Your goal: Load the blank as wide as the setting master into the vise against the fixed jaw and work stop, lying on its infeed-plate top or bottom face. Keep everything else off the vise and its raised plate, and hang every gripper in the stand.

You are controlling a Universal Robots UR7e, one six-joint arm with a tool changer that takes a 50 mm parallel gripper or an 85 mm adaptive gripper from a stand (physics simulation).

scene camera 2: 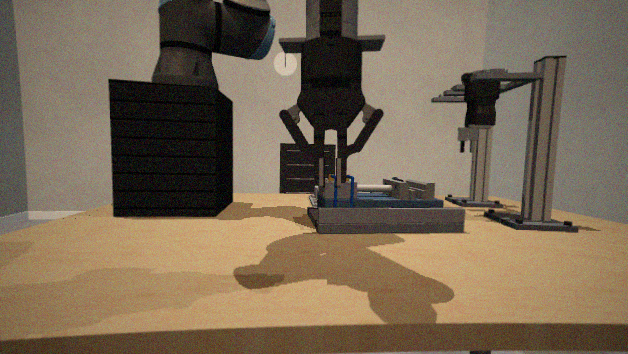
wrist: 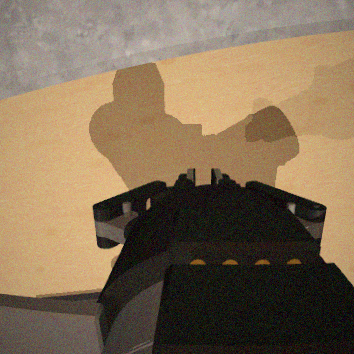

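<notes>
My gripper, the adaptive one with linkage fingers, points down. Its fingertips stand partly apart, with a narrow gap and no object between them. In the scene view it overlaps the vise's left end, nearer the camera; in the wrist view bare wood shows past its fingertips. The vise, with a blue bed and blue hoses at its left jaw, stands on the grey raised plate. The parallel gripper hangs in the stand at the right. The blanks, setting master and infeed plate do not show.
The round-edged wooden table carries large arm shadows. The black robot pedestal stands at the left. A dark drawer cabinet is behind the vise. A second stand post stands at the back right.
</notes>
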